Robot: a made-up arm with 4 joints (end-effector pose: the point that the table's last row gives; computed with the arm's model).
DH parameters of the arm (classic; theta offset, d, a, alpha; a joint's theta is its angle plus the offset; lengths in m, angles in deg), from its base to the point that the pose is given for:
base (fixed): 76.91 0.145 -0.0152 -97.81
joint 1: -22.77 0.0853 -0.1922 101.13
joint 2: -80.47 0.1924 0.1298 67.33
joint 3: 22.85 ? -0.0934 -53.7
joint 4: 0 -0.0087 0.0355 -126.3
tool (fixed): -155.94 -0.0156 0 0
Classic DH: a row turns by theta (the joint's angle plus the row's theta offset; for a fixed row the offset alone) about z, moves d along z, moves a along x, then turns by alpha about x.
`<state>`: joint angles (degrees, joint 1 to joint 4).
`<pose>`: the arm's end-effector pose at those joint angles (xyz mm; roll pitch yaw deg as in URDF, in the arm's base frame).
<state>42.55 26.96 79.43 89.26</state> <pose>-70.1 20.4 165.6 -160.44 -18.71 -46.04</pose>
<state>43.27 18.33 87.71 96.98</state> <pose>-30.4 8.8 158.5 -151.14 -30.93 -50.38</pose>
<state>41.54 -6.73 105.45 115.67</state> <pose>68.3 -61.2 163.3 -114.32 -58.08 -85.60</pose>
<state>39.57 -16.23 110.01 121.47</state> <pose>93.7 -99.0 170.6 -93.77 -62.00 -109.24</pose>
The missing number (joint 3, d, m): -0.1751
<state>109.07 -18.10 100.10 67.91</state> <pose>85.0 -18.8 218.9 170.20 -76.01 -54.74</pose>
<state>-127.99 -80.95 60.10 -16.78</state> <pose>150.2 181.2 -15.7 -18.78 -54.53 -174.92</pose>
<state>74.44 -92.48 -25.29 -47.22</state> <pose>17.4 -89.6 387.1 84.08 2.40 24.92</pose>
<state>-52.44 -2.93 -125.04 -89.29</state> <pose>10.1 -226.5 205.4 -106.70 -18.37 42.71</pose>
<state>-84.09 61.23 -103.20 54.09</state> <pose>-227.7 -161.1 59.5 105.95 28.82 -67.94</pose>
